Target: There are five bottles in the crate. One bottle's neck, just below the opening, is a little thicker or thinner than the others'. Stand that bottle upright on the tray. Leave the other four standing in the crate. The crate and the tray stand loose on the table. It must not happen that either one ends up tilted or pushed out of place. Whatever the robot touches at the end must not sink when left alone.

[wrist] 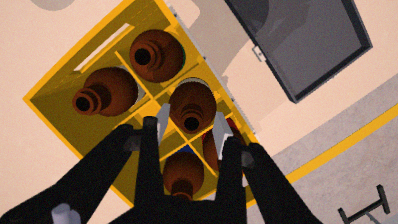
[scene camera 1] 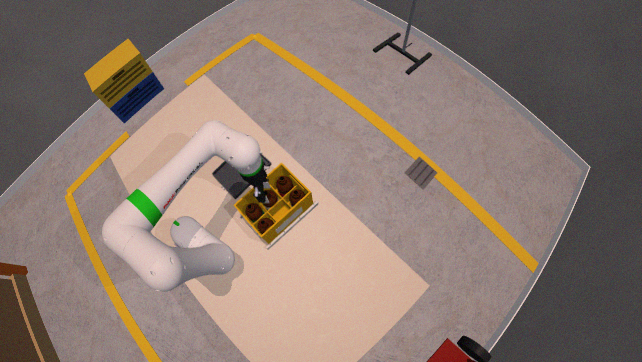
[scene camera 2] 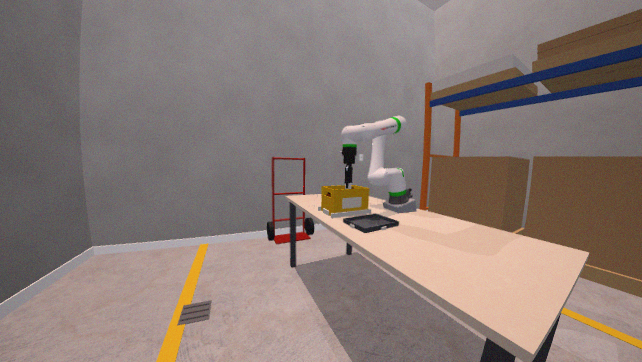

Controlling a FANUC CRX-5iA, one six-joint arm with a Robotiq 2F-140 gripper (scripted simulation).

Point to a brown bottle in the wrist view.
193, 107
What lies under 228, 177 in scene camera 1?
A dark tray.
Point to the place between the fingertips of my gripper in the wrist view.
At 191, 117
